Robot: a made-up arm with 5 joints.
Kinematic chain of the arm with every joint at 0, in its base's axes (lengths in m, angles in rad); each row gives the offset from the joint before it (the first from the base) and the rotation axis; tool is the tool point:
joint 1: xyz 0 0 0.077 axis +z
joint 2: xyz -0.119 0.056 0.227 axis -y
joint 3: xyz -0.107 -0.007 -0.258 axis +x
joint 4: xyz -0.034 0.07 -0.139 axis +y
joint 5: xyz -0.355 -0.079 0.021 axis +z
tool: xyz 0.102 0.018 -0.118
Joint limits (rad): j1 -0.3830..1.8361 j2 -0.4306..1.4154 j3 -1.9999..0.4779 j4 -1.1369..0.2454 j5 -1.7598..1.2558
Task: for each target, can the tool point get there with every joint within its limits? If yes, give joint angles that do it. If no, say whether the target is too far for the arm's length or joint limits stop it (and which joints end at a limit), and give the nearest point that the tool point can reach.
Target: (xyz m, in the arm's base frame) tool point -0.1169 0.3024 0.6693
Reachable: no: joint limits stop it (at a limit: joint 1, joint 2, joint 3, joint 4) | nearest point -0.5634 0.1735 0.4117 | short by 0.531 m
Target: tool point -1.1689 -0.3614 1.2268
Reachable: no: too far | nearest point -0.5721 -0.1769 0.4672 | short by 0.984 m
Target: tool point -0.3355 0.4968 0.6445
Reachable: no: joint limits stop it (at a limit: joint 1, joint 2, joint 3, joint 4, joint 5) | nearest point -0.5912 0.1979 0.4310 | short by 0.448 m
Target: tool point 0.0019 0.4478 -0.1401
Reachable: yes | joints 1.3584 1.2214 -0.0271 -0.9304 0.4890
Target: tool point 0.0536 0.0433 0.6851
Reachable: no: joint limits stop it (at a limit: joint 1, joint 2, joint 3, joint 4) | nearest point 0.3959 -0.1776 0.4150 | short by 0.489 m
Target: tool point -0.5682 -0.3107 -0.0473
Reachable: yes | joints 0.4810 -0.2344 0.1001 0.1281 -0.9547
